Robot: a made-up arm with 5 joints. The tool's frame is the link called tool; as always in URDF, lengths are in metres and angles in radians. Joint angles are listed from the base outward. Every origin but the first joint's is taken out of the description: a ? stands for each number. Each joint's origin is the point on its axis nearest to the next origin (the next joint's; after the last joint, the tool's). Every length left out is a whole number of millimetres.
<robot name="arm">
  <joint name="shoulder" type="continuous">
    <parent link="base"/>
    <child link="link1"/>
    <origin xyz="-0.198 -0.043 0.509" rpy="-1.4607 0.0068 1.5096"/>
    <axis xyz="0 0 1"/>
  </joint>
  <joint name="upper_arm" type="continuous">
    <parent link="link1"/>
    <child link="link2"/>
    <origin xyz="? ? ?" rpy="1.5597 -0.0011 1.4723"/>
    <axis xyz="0 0 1"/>
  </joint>
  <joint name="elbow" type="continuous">
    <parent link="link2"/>
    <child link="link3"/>
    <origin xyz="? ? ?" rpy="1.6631 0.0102 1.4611"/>
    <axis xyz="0 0 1"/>
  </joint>
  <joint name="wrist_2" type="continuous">
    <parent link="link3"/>
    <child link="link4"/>
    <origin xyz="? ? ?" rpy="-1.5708 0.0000 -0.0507"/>
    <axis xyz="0 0 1"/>
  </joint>
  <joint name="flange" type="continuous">
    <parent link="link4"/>
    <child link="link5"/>
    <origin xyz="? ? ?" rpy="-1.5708 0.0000 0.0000"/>
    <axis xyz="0 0 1"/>
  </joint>
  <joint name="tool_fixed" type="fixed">
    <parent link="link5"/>
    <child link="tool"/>
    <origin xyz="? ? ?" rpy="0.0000 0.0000 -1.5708"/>
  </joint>
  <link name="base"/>
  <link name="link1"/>
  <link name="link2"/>
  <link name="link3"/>
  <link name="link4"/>
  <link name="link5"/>
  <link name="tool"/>
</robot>
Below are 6 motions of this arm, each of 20 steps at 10 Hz.
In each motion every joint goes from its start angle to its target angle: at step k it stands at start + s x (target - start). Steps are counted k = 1, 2, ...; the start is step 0. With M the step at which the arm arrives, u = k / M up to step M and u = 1 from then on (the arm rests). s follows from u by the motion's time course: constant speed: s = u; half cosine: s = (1 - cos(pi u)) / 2; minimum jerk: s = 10 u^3 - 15 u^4 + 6 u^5.
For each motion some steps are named. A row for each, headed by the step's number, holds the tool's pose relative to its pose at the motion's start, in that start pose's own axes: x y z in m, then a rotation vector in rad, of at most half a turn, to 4 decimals.
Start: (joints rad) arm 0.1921 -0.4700 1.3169 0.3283 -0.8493
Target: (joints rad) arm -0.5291 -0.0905 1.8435 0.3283 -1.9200
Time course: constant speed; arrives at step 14
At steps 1, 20:
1: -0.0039 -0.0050 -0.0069 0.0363 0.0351 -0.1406
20: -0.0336 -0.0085 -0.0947 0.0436 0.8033 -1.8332

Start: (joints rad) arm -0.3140 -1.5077 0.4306 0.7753 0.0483
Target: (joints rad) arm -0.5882 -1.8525 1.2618 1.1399 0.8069
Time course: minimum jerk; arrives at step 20
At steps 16, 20:
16: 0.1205 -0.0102 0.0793 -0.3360 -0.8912 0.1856
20: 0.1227 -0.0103 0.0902 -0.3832 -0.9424 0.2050

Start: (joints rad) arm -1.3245 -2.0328 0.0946 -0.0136 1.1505
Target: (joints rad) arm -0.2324 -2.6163 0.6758 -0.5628 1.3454
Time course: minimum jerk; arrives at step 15
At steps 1, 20:
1: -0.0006 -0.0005 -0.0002 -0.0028 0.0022 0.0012
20: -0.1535 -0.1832 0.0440 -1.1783 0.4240 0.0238

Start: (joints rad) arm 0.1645 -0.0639 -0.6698 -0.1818 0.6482
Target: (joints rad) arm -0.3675 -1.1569 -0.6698 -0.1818 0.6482
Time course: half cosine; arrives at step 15
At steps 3, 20:
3: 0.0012 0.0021 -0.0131 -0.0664 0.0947 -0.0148
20: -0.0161 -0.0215 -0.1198 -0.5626 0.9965 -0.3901

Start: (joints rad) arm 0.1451 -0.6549 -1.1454 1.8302 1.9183
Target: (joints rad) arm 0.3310 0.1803 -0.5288 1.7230 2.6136
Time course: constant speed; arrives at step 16
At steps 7, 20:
7: 0.1388 0.0282 0.0660 -0.1939 -0.1091 0.6228
20: 0.2740 0.1037 0.2119 -0.6350 -0.2380 1.2818

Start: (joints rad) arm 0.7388 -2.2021 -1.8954 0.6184 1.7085
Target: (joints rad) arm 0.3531 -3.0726 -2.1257 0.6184 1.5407
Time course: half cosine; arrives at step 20
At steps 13, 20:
13: -0.0214 -0.0588 0.0408 0.2963 -0.5253 -0.4011
20: -0.0237 -0.0751 0.0628 0.4119 -0.7543 -0.4994

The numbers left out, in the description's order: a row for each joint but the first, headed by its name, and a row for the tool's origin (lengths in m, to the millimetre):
upper_arm: -0.227 -0.037 0.000
elbow: -0.191 0.060 0.000
wrist_2: 0.031 0.077 0.000
flange: -0.011 -0.207 0.000
tool: -0.050 -0.004 0.000

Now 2 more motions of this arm.
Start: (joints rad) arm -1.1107 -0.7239 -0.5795 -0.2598 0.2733
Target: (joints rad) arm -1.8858 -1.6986 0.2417 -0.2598 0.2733
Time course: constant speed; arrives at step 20
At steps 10, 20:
10: -0.0224 0.0279 -0.0244 -0.4186 0.3509 -0.7578
20: -0.0057 0.1010 -0.0297 -0.8127 0.6624 -1.5699

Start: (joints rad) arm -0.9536 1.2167 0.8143 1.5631 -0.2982
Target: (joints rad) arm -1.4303 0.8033 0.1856 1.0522 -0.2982
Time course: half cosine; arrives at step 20
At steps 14, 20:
14: -0.0582 -0.2089 0.1161 -0.7625 0.4787 0.5346
20: -0.0376 -0.2515 0.1601 -0.9508 0.5570 0.7213

